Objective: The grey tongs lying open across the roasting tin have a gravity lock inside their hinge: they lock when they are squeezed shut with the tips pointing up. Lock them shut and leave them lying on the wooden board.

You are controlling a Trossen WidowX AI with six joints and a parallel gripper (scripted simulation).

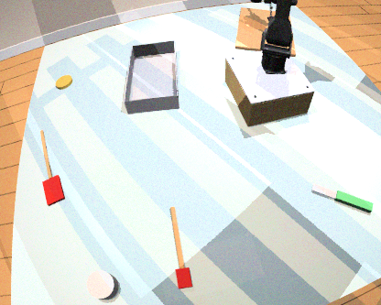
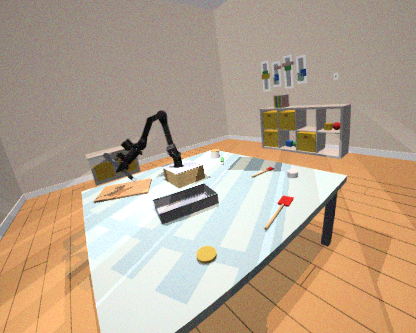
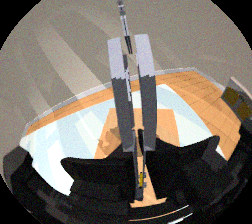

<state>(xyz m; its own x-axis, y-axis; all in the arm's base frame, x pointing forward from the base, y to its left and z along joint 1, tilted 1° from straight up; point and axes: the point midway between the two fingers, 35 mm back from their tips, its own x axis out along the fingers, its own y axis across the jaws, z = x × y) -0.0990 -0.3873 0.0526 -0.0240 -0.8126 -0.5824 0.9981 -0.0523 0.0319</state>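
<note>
The wooden board lies 1 cm ahead of my gripper tip, 2 cm to the left of it and 13 cm below it. The rest, counted from my gripper tip: yellow disc (84 cm ahead, 26 cm to the left, 13 cm below); green-handled knife (82 cm to the left, 13 cm below); roasting tin (48 cm ahead, 32 cm to the left, 11 cm below).
</note>
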